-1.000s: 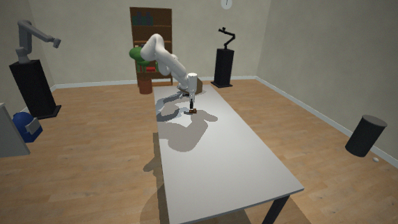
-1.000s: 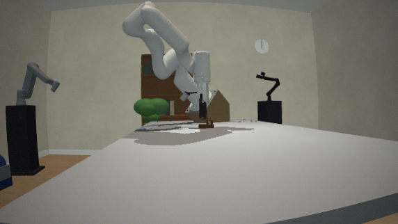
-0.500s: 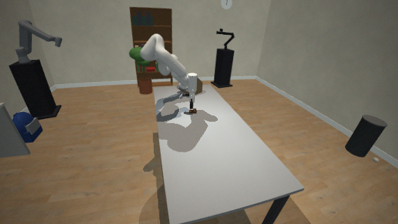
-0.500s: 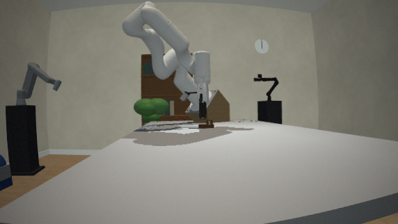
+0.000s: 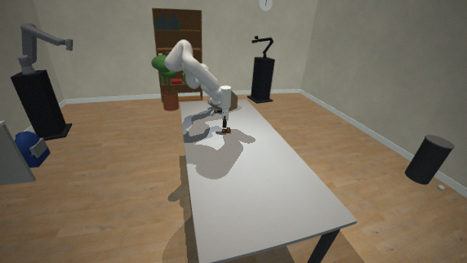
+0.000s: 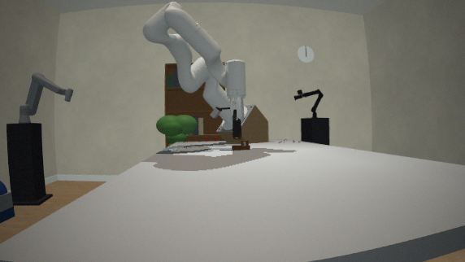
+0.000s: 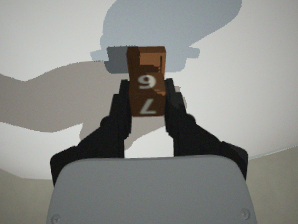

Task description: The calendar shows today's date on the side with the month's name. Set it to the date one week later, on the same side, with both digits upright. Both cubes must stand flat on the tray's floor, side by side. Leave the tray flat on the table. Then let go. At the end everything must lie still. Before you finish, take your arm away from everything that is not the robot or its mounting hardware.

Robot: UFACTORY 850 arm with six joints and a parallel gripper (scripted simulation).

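The tray lies 7 cm below my hand, 2 cm to the left of it and 1 cm ahead of it. The rest, counted from my hand: brown cube (1 cm below).
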